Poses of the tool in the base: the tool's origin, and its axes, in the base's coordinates. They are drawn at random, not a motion.
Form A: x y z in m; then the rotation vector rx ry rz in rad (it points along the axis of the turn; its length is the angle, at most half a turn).
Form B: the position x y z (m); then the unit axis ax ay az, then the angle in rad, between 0 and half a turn. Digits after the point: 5 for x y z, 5 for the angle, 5 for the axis.
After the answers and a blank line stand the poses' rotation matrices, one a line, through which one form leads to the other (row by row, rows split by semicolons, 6 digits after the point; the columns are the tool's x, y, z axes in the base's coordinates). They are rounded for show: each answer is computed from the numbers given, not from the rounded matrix.
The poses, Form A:
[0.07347 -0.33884 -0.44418 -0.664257 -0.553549 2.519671]
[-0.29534 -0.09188 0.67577 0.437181 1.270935 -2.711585]
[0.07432 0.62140 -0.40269 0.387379 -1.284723 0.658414]
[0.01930 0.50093 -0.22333 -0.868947 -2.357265 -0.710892]
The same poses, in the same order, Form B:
[0.07347 -0.33884 -0.44418 -0.24935 -0.20780 0.94586 2.66391]
[-0.29534 -0.09188 0.67577 0.14446 0.41995 -0.89598 3.02640]
[0.07432 0.62140 -0.40269 0.25917 -0.85953 0.44050 1.49469]
[0.01930 0.50093 -0.22333 -0.33281 -0.90283 -0.27227 2.61096]

-0.770666 -0.337005 -0.540835; 0.532664 -0.806536 -0.256454; -0.349776 -0.485724 0.801080
-0.951776 0.223908 -0.209732; 0.017944 -0.641826 -0.766640; -0.306269 -0.733433 0.606857
0.138100 -0.645054 -0.751554; 0.233402 0.758649 -0.608256; 0.962524 -0.091414 0.255326
-0.656199 0.697411 -0.288134; 0.421830 0.655640 0.626255; 0.625669 0.289404 -0.724419

